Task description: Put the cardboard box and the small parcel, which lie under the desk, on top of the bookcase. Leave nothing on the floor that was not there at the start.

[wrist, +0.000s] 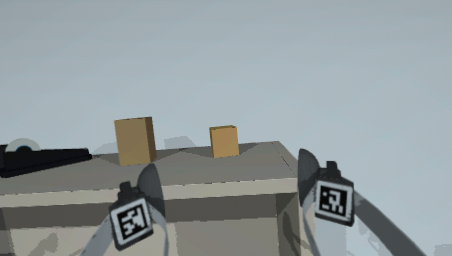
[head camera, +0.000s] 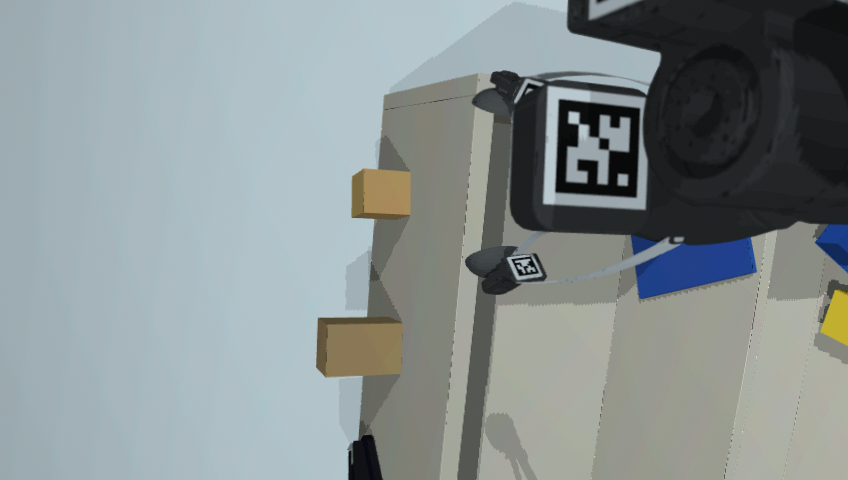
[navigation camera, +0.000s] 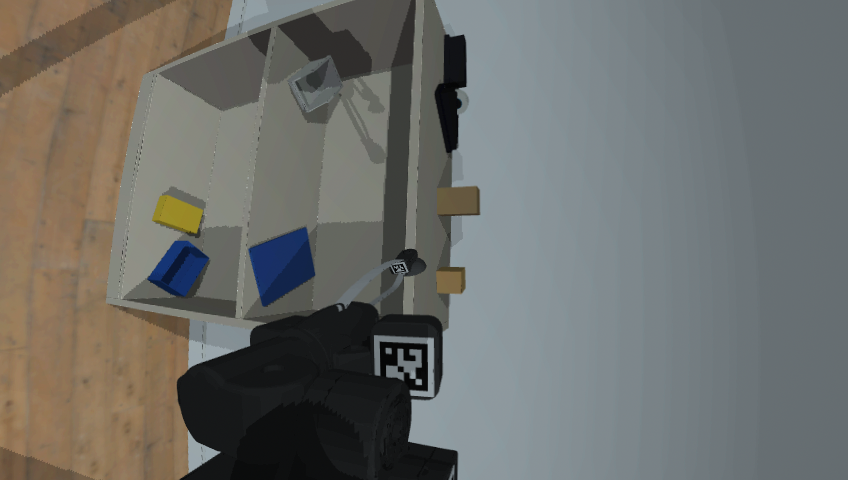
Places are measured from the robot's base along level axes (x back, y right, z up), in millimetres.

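Where they show: gripper, fingertip midpoint: [wrist: 228,175] [head camera: 484,184] [navigation camera: 416,304].
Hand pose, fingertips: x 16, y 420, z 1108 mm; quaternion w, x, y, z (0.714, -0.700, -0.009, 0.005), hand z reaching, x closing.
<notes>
Things, the pixels of their top centre, and the offset from my fingertips. "spot": a spot on its surface instead. Level surfaces: height alone.
- cardboard box at its top centre: [head camera: 321,346] [wrist: 133,118] [navigation camera: 478,201] dx -183, dy +300, dz +42 mm
- small parcel at its top centre: [head camera: 357,193] [wrist: 222,127] [navigation camera: 463,280] dx -5, dy +298, dz +8 mm
- black object at its top centre: [navigation camera: 470,116] [wrist: 44,135] dx -398, dy +331, dz +22 mm
- blue block at its top centre: [head camera: 682,235] [navigation camera: 287,263] dx -34, dy +258, dz -456 mm
- blue bin at its top centre: [navigation camera: 186,268] dx -4, dy +283, dz -933 mm
- yellow block at its top centre: [navigation camera: 182,214] dx -189, dy +284, dz -963 mm
- grey container at a spot on its surface: [navigation camera: 330,80] spot: dx -601, dy +377, dz -421 mm
- Wooden floor at its surface level: dz -1107 mm
The cardboard box [head camera: 363,347] [navigation camera: 458,201] [wrist: 134,142], the larger brown block, stands upright on top of the bookcase [head camera: 428,267] [navigation camera: 430,172] [wrist: 187,167]. The small parcel [head camera: 385,194] [navigation camera: 450,280] [wrist: 224,142], lighter and smaller, stands beside it, apart from it and nearer the end of the top. My gripper [head camera: 490,181] [navigation camera: 412,261] [wrist: 228,175] is open, with no object between its fingers. It is at the front edge of the bookcase top, in front of both things and apart from them. The desk does not show in these views.
A black object [head camera: 364,457] [navigation camera: 447,118] [wrist: 45,161] lies on the bookcase top past the cardboard box. Shelves below hold a blue block [head camera: 696,270] [navigation camera: 282,266], a blue bin [navigation camera: 179,268], a yellow block [head camera: 837,321] [navigation camera: 178,214] and a grey container [navigation camera: 330,80]. Wooden floor [navigation camera: 59,237] shows.
</notes>
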